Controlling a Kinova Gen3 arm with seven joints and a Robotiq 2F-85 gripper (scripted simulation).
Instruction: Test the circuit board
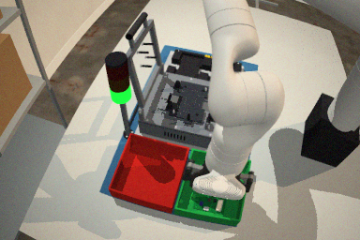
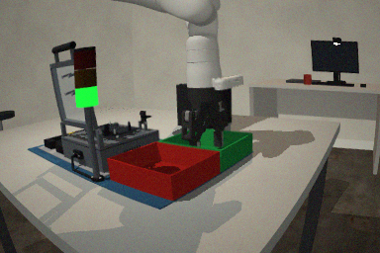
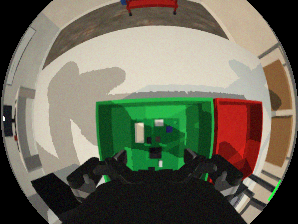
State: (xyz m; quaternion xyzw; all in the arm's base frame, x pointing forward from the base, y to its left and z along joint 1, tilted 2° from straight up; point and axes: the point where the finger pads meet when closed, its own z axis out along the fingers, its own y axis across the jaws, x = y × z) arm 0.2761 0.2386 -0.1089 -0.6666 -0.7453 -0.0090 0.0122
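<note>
Now: hand right at the green bin. From my hand the other things lie so: tester lid 24 cm ahead, 17 cm to the right, 17 cm above; then green circuit board 1 cm below; then red bin 15 cm ahead, 2 cm to the left.
</note>
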